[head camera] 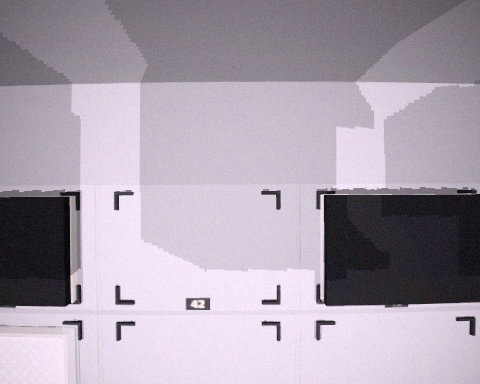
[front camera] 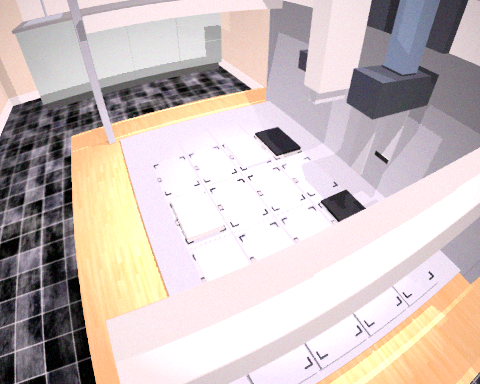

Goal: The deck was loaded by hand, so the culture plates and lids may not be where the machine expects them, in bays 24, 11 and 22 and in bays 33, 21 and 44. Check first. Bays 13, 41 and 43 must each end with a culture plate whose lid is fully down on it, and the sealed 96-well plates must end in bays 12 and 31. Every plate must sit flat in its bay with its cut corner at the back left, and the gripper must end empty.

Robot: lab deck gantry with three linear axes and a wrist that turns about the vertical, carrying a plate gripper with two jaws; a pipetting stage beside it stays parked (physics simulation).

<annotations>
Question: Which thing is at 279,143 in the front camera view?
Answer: A black lid.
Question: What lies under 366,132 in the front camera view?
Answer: The gripper.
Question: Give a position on a grey wall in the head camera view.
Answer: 49,49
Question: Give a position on a bay 32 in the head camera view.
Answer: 156,341
</annotations>
